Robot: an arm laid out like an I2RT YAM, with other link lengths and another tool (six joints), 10 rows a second.
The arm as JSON. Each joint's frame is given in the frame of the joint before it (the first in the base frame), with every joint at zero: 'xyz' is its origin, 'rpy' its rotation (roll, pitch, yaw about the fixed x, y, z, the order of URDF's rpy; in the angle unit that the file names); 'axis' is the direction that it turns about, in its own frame. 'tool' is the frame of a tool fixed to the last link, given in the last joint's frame.
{
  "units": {
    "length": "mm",
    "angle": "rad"
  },
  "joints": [
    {
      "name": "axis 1",
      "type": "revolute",
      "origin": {
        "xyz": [
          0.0,
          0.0,
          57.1
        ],
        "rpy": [
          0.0,
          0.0,
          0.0
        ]
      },
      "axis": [
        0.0,
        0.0,
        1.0
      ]
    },
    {
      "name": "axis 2",
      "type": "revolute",
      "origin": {
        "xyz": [
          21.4,
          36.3,
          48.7
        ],
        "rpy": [
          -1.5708,
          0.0,
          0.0
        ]
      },
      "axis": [
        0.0,
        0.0,
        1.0
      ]
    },
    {
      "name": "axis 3",
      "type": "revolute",
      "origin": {
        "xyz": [
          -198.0,
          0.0,
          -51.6
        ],
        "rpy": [
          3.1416,
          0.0,
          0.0
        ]
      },
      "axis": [
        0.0,
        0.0,
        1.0
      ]
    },
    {
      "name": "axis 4",
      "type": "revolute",
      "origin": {
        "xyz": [
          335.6,
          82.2,
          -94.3
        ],
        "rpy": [
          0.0,
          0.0,
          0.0
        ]
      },
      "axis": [
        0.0,
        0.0,
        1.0
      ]
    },
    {
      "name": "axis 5",
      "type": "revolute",
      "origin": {
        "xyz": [
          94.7,
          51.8,
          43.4
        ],
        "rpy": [
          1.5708,
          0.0,
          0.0
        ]
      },
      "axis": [
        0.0,
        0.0,
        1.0
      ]
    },
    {
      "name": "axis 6",
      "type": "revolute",
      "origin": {
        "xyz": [
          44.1,
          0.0,
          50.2
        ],
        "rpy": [
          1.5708,
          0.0,
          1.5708
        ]
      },
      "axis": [
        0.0,
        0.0,
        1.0
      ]
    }
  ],
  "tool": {
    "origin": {
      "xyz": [
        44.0,
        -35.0,
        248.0
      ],
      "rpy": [
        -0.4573,
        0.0,
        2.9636
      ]
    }
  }
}
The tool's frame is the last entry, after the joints.
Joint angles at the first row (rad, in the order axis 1, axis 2, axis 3, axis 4, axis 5, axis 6):
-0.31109, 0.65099, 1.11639, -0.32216, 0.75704, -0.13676
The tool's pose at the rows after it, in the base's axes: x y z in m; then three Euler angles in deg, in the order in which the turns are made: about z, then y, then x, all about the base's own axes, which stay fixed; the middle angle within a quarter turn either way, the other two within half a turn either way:
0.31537 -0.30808 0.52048 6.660 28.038 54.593
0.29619 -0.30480 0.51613 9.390 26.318 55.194
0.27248 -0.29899 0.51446 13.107 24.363 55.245
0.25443 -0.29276 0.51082 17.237 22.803 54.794
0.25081 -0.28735 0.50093 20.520 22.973 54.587
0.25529 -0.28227 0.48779 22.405 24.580 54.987
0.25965 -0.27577 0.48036 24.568 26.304 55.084
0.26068 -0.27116 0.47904 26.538 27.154 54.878
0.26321 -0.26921 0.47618 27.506 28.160 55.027
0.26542 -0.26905 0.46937 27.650 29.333 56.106
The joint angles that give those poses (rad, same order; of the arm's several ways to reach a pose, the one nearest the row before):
-0.31111, 0.63420, 1.09883, -0.34273, 0.76808, -0.08450
-0.31109, 0.56860, 1.07521, -0.39008, 0.77382, -0.02002
-0.31108, 0.48197, 1.04579, -0.43889, 0.77422, 0.04750
-0.31107, 0.39003, 0.99924, -0.46596, 0.76431, 0.10737
-0.31144, 0.31566, 0.94737, -0.48731, 0.73571, 0.15507
-0.31152, 0.26492, 0.91115, -0.52360, 0.69862, 0.19094
-0.31144, 0.22833, 0.89629, -0.56096, 0.65713, 0.22335
-0.31530, 0.20659, 0.89477, -0.58385, 0.62541, 0.24815
-0.32829, 0.19741, 0.89743, -0.60675, 0.59068, 0.26532
-0.34775, 0.19780, 0.90926, -0.64603, 0.55444, 0.28744

